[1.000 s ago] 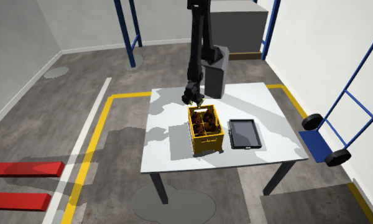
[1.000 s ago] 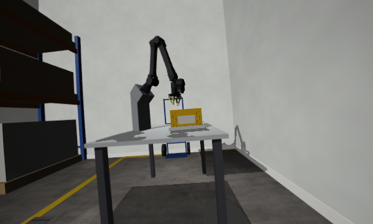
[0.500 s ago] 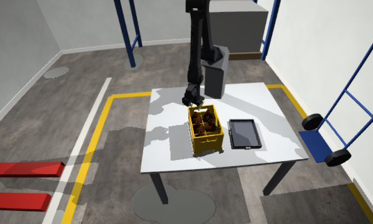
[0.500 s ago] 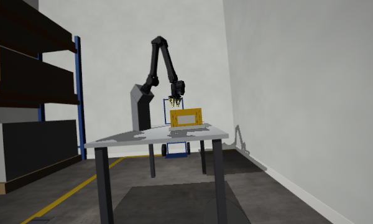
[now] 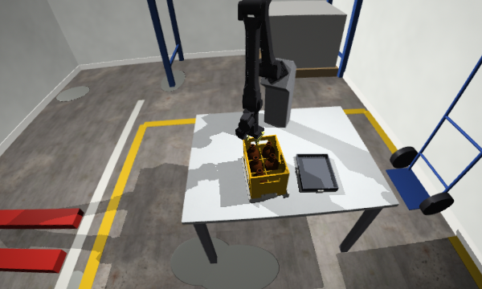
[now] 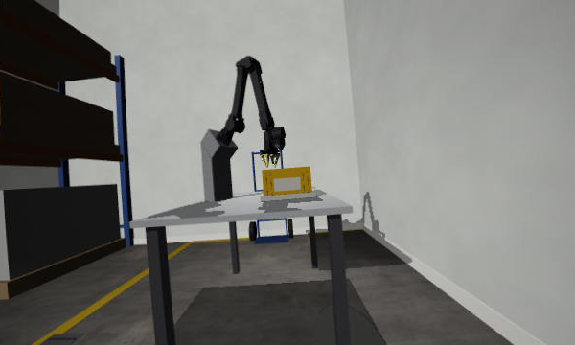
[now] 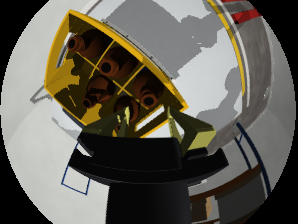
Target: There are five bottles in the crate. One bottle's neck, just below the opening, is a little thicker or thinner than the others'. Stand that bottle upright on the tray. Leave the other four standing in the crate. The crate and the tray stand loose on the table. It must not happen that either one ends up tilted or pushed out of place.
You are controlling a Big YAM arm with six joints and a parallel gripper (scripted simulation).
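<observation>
The brown bottle lies 11 cm below my hand, 9 cm to the left of it and 3 cm ahead of it. Round my hand: dark tray 28 cm to the left, 22 cm ahead, 18 cm below; crate 11 cm below, 10 cm ahead, 1 cm to the left.
</observation>
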